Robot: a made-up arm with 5 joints.
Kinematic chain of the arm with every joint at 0, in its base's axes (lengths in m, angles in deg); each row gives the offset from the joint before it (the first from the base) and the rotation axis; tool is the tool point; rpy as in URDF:
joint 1: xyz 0.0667 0 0.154 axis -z
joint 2: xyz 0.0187 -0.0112 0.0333 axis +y
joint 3: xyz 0.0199 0 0.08 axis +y
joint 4: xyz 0.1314 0 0.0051 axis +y
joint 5: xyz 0.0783 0.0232 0 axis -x
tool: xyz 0 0 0 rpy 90 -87.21 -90
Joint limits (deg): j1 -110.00..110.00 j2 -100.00..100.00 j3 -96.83..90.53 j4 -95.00..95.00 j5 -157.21..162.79
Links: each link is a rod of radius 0.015 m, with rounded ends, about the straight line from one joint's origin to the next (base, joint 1, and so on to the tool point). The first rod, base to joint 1, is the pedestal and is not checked.
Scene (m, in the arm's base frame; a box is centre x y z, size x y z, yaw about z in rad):
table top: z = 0
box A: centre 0.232 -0.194 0.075 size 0.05 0.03 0.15 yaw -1
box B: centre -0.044 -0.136 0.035 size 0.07 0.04 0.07 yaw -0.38
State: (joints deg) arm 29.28 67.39 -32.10 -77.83 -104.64
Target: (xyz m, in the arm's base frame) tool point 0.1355 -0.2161 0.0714
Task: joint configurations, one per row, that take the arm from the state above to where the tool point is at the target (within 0.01 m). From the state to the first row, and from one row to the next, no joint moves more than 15 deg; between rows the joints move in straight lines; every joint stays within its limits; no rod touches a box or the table.
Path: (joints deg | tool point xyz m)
1: 32.46 62.16 -42.83 -77.62 -98.59 | 0.2972 -0.1324 0.2350
2: 35.64 56.93 -53.57 -77.41 -92.54 | 0.2765 -0.1357 0.2870
3: 38.81 51.70 -64.30 -77.19 -86.49 | 0.2466 -0.1293 0.3332
4: 48.49 55.41 -51.64 -83.13 -87.93 | 0.2359 -0.1731 0.2897
5: 58.17 59.12 -38.97 -89.06 -89.38 | 0.2092 -0.2068 0.2439
6: 67.85 62.83 -26.31 -95.00 -90.82 | 0.1715 -0.2257 0.1988
7: 71.61 73.84 -20.69 -89.15 -97.73 | 0.1561 -0.2309 0.1344
8: 75.37 84.86 -15.07 -83.31 -104.64 | 0.1355 -0.2161 0.0714

